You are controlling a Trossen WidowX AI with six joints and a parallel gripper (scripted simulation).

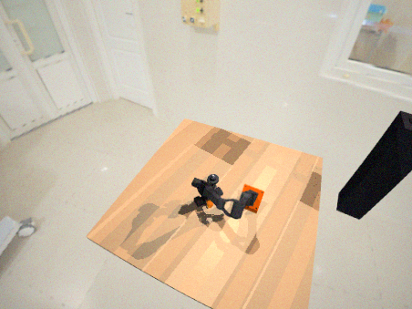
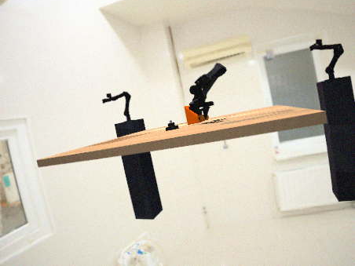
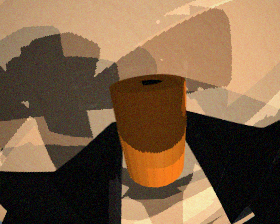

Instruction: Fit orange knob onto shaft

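Now: gripper tip 1 cm past the orange knob, 1 cm to the right of it and 1 cm below it. Round my gripper tip: dark round pedestal 7 cm ahead, 19 cm to the right, 1 cm above.
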